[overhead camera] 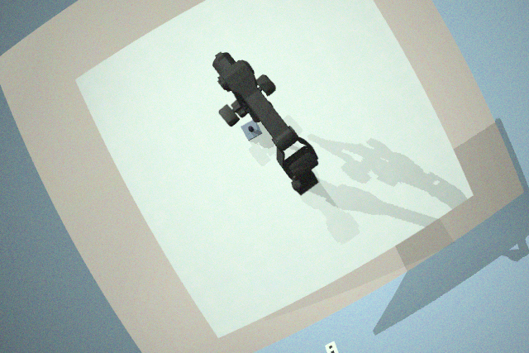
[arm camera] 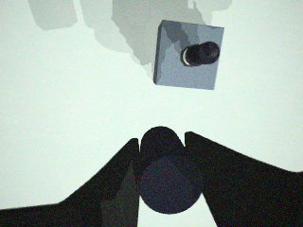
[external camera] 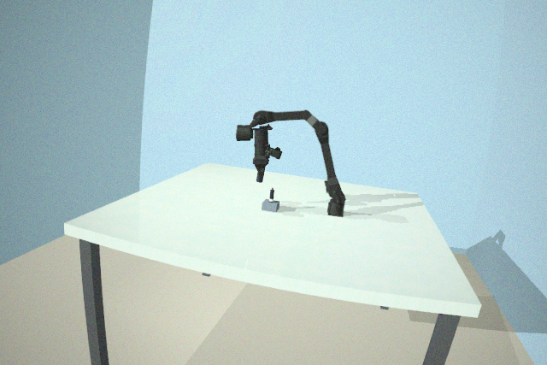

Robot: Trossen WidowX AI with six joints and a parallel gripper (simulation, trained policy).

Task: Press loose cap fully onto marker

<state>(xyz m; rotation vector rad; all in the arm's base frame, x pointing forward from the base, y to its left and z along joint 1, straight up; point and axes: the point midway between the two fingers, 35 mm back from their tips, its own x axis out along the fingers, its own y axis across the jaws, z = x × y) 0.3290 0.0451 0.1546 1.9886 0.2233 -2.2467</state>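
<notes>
Now: gripper tip 10 cm above the grey holder block, 6 cm past it and 3 cm to the right of it. Round my gripper tip: dark cap 1 cm ahead, 1 cm above.
</notes>
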